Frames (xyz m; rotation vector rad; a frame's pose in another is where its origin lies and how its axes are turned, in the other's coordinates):
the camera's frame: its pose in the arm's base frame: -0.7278 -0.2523 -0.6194 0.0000 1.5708 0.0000
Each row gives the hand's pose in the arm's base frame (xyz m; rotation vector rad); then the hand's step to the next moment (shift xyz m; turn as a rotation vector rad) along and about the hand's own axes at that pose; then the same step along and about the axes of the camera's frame.
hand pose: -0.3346 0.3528 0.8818 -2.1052 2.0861 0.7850
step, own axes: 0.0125 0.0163 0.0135 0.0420 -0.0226 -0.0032
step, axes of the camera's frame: 0.0119 -0.0072 -0.0203 0.0208 -0.0380 0.0202
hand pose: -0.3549 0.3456 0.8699 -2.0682 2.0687 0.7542
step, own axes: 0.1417 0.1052 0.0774 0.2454 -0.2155 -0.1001
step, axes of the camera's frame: 0.1000 -0.1015 -0.1297 0.0725 -0.2517 0.2192
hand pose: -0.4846 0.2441 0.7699 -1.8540 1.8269 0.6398
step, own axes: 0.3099 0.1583 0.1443 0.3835 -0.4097 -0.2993
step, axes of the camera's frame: 0.3045 -0.1575 -0.1561 0.0009 -0.4803 0.4169
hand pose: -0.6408 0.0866 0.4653 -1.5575 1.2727 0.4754
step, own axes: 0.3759 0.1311 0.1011 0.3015 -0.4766 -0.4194
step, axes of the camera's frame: 0.3995 -0.0823 0.0488 -0.1427 -0.5511 0.4122
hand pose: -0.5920 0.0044 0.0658 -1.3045 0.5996 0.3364
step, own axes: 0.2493 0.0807 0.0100 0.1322 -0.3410 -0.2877
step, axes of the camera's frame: 0.2092 0.0050 0.1580 -0.1529 -0.3742 0.2306
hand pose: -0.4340 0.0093 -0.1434 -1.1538 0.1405 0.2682
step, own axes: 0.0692 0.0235 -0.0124 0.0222 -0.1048 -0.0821
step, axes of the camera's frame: 0.0428 0.0070 0.0601 -0.0541 -0.1117 0.0530
